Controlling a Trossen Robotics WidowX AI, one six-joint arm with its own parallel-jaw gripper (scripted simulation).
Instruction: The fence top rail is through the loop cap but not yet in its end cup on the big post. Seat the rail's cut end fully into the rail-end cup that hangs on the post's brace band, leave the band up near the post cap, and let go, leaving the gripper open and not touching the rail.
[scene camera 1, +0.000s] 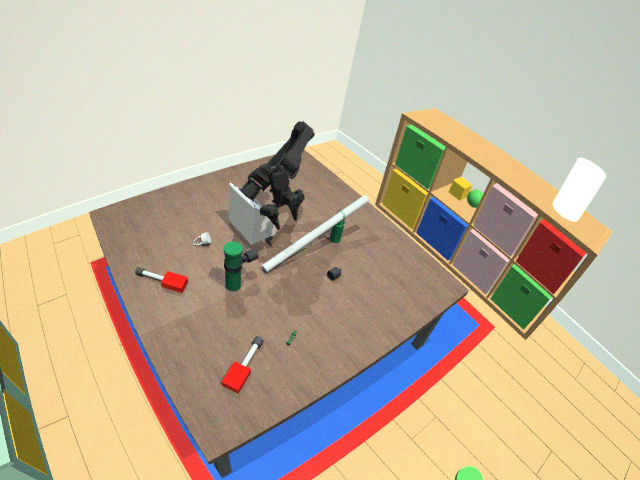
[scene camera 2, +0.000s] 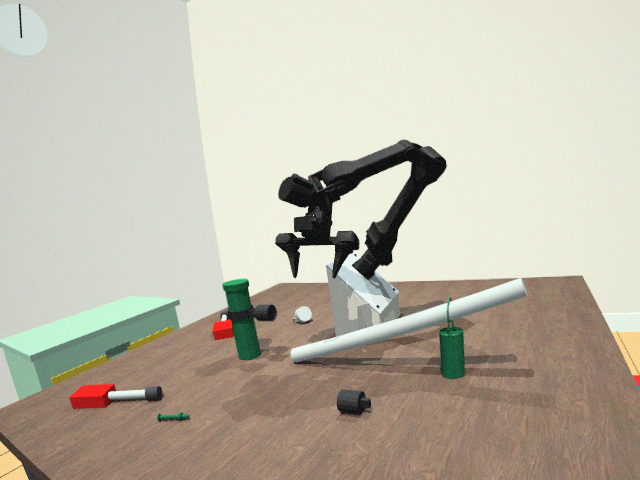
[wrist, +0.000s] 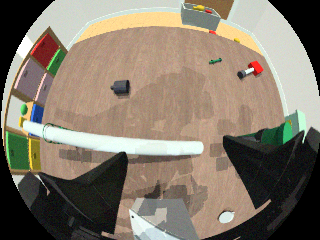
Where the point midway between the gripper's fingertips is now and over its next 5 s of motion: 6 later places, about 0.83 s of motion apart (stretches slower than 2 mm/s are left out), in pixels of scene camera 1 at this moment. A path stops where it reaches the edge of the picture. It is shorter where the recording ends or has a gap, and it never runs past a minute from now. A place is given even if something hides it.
The gripper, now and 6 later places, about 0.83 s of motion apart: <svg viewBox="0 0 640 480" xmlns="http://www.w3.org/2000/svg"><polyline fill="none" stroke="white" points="287,224 292,229 290,240 289,247 288,254 286,252 284,244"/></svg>
